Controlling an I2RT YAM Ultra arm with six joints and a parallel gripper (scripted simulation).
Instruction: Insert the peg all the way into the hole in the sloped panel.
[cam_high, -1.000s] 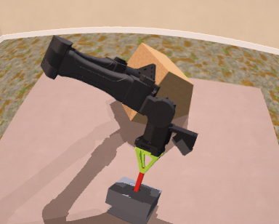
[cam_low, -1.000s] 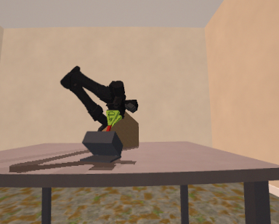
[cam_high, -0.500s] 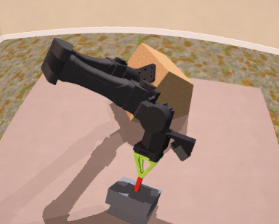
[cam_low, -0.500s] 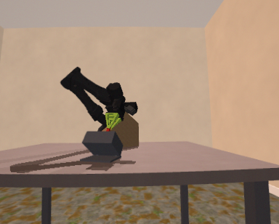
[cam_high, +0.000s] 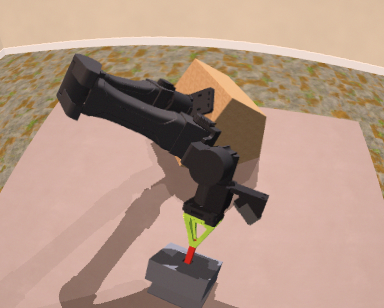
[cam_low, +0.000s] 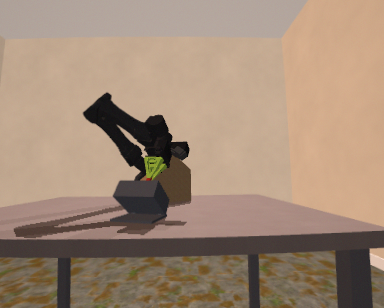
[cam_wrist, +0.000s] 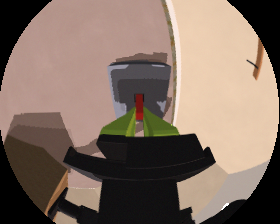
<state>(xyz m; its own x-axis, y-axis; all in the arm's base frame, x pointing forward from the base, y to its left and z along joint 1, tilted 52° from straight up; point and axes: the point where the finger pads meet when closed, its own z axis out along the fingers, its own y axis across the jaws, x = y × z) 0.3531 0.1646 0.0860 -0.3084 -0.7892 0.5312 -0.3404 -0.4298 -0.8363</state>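
My hand is 2 cm short of the red peg, 1 cm to the left of it and 3 cm above it.
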